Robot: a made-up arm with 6 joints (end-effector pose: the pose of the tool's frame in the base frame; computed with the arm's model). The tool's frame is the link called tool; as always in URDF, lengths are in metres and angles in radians.
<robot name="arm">
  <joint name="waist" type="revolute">
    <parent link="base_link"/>
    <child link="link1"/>
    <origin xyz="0.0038 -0.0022 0.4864" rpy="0 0 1.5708"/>
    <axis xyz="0 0 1"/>
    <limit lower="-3.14" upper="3.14" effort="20" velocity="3.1"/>
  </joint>
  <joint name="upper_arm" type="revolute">
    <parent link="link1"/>
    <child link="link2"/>
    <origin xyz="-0.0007 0.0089 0.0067" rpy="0 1.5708 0"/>
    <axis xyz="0 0 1"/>
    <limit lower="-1.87" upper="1.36" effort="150" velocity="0.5"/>
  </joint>
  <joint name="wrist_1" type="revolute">
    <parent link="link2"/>
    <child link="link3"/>
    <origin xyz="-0.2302 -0.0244 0.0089" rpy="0 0 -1.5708"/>
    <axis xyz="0 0 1"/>
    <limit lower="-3.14" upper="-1.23" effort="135" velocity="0.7"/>
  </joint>
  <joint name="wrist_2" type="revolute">
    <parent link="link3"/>
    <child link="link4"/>
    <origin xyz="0.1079 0.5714 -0.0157" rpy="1.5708 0 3.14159"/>
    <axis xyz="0 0 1"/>
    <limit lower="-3.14" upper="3.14" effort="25" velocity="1.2"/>
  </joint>
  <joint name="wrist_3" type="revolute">
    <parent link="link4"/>
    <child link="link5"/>
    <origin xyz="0.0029 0.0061 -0.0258" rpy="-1.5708 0 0"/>
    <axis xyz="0 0 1"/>
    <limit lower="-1.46" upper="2.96" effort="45" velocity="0.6"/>
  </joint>
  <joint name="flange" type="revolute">
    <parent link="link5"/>
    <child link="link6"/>
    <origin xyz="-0.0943 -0.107 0.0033" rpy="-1.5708 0 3.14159"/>
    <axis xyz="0 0 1"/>
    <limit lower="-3.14" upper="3.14" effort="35" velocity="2.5"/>
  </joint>
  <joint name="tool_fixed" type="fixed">
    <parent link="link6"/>
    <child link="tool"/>
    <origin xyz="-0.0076 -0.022 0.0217" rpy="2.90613 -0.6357 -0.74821"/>
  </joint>
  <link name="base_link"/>
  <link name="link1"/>
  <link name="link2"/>
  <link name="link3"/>
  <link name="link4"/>
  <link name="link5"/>
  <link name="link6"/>
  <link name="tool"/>
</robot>
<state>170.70 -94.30 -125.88 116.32 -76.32 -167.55</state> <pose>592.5 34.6 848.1 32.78 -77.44 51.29</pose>
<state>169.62 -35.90 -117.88 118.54 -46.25 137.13</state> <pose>-63.3 168.3 1200.1 -138.33 -0.79 172.08</pose>
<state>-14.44 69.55 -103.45 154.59 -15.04 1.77</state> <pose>554.8 -232.2 23.3 12.91 36.25 -114.01</pose>
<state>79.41 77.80 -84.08 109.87 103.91 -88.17</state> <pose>-40.6 457.6 -45.8 59.70 -46.95 97.88</pose>
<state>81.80 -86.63 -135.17 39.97 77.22 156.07</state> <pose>-150.2 -696.2 1023.5 107.68 -31.05 71.73</pose>
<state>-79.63 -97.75 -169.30 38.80 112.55 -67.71</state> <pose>-47.8 803.0 516.7 172.55 8.87 -18.80</pose>
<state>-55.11 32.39 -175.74 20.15 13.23 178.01</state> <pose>206.7 -367.2 1331.3 144.64 8.34 -72.44</pose>
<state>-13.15 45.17 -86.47 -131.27 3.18 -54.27</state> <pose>653.4 -124.8 165.0 45.04 51.21 -102.91</pose>
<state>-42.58 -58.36 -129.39 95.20 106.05 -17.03</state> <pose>-211.5 383.4 1196.6 -76.96 -6.88 99.05</pose>
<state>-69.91 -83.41 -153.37 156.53 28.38 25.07</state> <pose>-341.4 808.6 844.9 -71.69 -44.78 142.62</pose>
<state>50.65 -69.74 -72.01 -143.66 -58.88 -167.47</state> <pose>4.8 151.7 1004.6 -27.73 -51.49 92.56</pose>
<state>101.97 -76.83 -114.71 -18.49 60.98 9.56</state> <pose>85.1 -387.9 1236.6 -121.01 -67.37 170.42</pose>
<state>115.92 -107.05 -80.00 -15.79 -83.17 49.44</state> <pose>179.8 -497.6 872.6 174.31 53.28 -73.48</pose>
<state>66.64 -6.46 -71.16 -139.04 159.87 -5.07</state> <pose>295.5 386.2 806.6 -127.86 -12.78 -43.28</pose>
